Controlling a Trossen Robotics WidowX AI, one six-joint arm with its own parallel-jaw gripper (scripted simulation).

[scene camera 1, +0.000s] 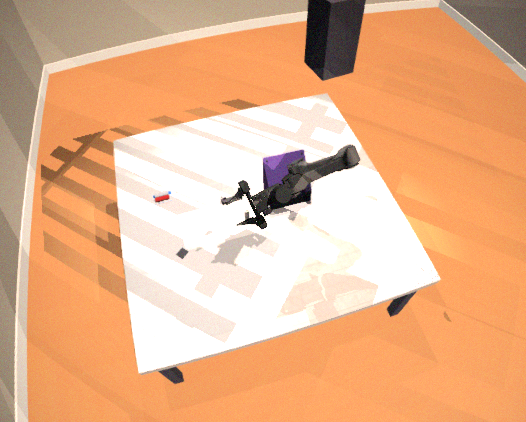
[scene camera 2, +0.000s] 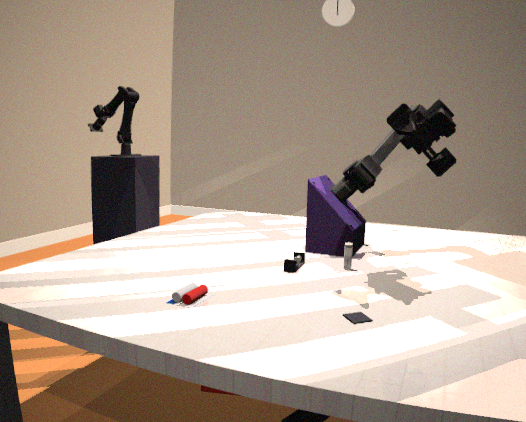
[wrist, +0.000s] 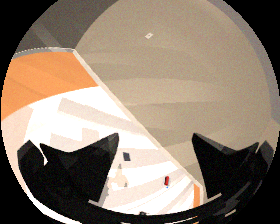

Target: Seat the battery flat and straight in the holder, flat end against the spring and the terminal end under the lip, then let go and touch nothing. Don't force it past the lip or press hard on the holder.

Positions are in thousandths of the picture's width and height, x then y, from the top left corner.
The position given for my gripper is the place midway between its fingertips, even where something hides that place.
Note:
My gripper (scene camera 2: 809,345) is open, holding nothing.
My gripper is seen too in scene camera 1 (scene camera 1: 440,511) and in the wrist view (wrist: 562,614).

